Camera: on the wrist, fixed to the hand. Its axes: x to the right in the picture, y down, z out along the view.
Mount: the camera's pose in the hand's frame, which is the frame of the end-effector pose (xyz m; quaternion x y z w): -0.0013 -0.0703 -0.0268 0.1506 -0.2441 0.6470 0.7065
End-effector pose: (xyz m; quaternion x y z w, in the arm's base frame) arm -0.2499 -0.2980 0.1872 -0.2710 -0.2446 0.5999 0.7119
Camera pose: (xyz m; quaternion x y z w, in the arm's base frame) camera -0.1813 -0.3111 0.2153 -0.0961 -0.0809 0.9874 0.0959
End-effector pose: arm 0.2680 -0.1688 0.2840 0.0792 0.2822 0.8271 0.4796
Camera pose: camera 0.3105 -0.1536 0.2238 -0.5127 -0.1556 -0.8328 0.1393
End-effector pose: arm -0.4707 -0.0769 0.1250 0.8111 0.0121 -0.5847 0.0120
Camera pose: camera -0.4481 -0.0057 0.1343 0.4399 -0.6072 -0.6051 0.2676
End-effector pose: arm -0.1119 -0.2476 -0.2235 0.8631 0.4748 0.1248 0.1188
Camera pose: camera -0.1769 -0.2098 -0.2212 -0.9653 0.2332 0.1171 0.0109
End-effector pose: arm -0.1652 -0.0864 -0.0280 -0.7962 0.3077 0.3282 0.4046
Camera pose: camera -0.1055 -0.0748 0.0163 -0.2224 0.6832 0.6416 0.2685
